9 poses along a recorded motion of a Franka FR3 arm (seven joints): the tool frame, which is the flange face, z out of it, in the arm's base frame.
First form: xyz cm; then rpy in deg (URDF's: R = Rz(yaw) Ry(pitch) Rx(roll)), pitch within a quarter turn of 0, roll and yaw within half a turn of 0.
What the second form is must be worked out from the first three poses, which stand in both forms.
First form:
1: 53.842 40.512 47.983 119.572 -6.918 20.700
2: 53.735 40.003 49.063 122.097 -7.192 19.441
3: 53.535 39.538 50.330 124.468 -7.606 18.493
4: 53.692 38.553 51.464 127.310 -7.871 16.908
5: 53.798 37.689 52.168 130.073 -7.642 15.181
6: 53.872 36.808 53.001 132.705 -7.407 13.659
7: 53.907 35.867 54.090 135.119 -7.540 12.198
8: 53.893 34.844 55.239 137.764 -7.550 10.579
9: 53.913 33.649 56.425 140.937 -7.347 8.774
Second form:
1: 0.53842 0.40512 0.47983 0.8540 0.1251 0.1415 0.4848
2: 0.53735 0.40003 0.49063 0.8659 0.1175 0.1357 0.4669
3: 0.53535 0.39538 0.50330 0.8764 0.1114 0.1326 0.4494
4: 0.53692 0.38553 0.51464 0.8888 0.1013 0.1259 0.4289
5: 0.53798 0.37689 0.52168 0.9004 0.0916 0.1155 0.4094
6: 0.53872 0.36808 0.53001 0.9107 0.0830 0.1063 0.3904
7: 0.53907 0.35867 0.54090 0.9197 0.0730 0.1009 0.3723
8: 0.53893 0.34844 0.55239 0.9290 0.0622 0.0943 0.3523
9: 0.53913 0.33649 0.56425 0.9394 0.0506 0.0857 0.3280
